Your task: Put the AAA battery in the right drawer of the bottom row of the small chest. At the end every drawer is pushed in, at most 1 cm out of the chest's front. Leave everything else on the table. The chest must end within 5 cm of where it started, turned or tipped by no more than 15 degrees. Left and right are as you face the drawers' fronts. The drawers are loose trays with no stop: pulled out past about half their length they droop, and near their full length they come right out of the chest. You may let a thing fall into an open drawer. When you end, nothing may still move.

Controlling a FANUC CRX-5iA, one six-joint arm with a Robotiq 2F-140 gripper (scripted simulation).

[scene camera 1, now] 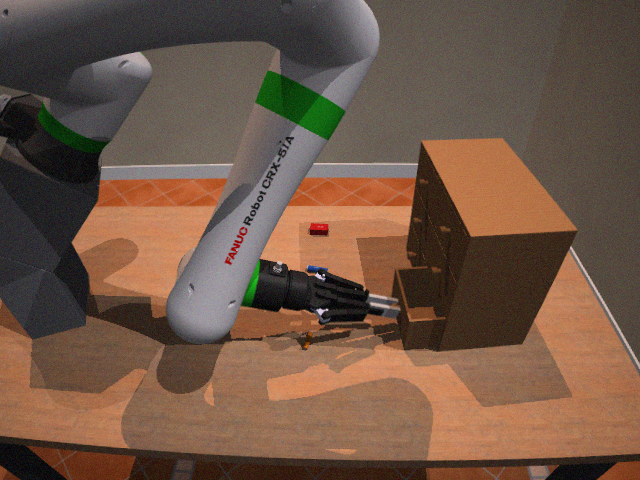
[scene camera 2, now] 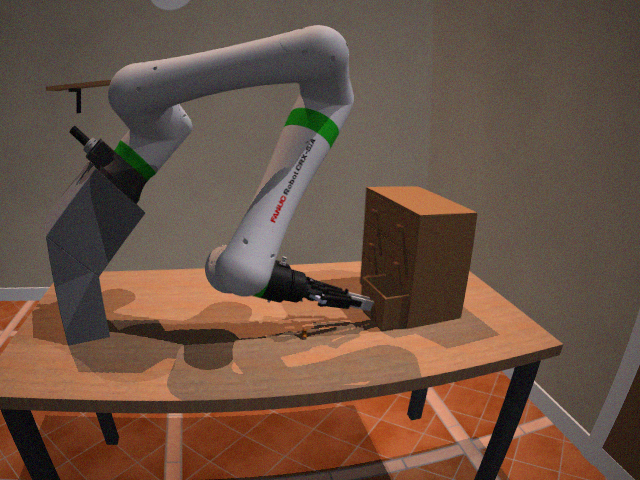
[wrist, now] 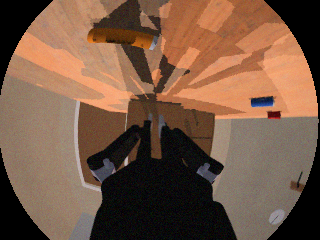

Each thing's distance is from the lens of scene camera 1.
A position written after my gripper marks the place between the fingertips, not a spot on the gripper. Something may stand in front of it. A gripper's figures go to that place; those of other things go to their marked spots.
my gripper (scene camera 1: 396,308): 0.87 m
wooden chest (scene camera 1: 519,237): 0.70 m
